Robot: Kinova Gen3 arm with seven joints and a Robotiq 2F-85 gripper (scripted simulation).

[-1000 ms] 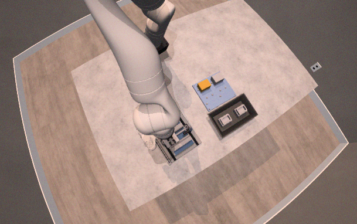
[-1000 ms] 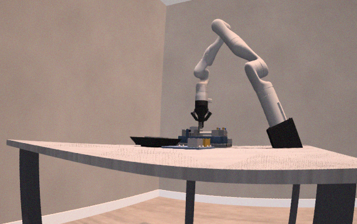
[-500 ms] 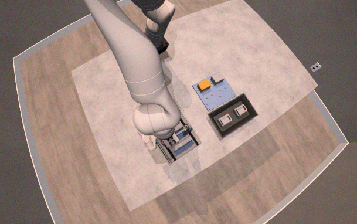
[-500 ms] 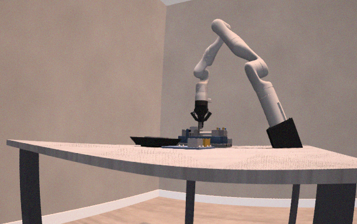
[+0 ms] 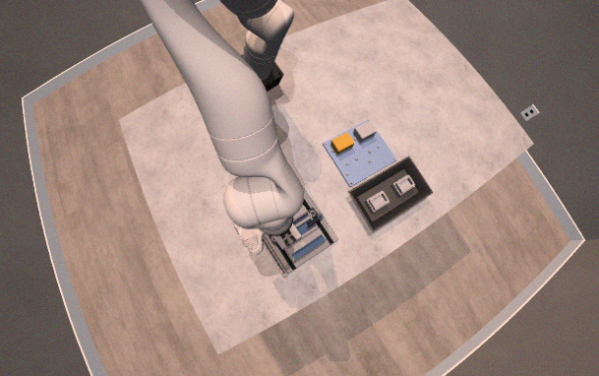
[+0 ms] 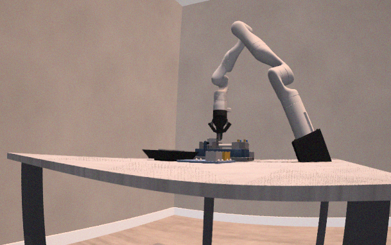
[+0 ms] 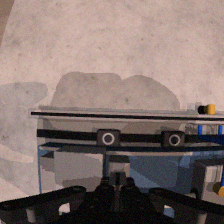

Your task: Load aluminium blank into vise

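The aluminium blank lies 30 mm below my hand, 30 mm ahead of it and 10 mm to the left of it. Also, from my hand: blue vise base 80 mm below, 40 mm behind, 30 mm to the left; brass blank 290 mm to the left, 160 mm behind, 100 mm below.
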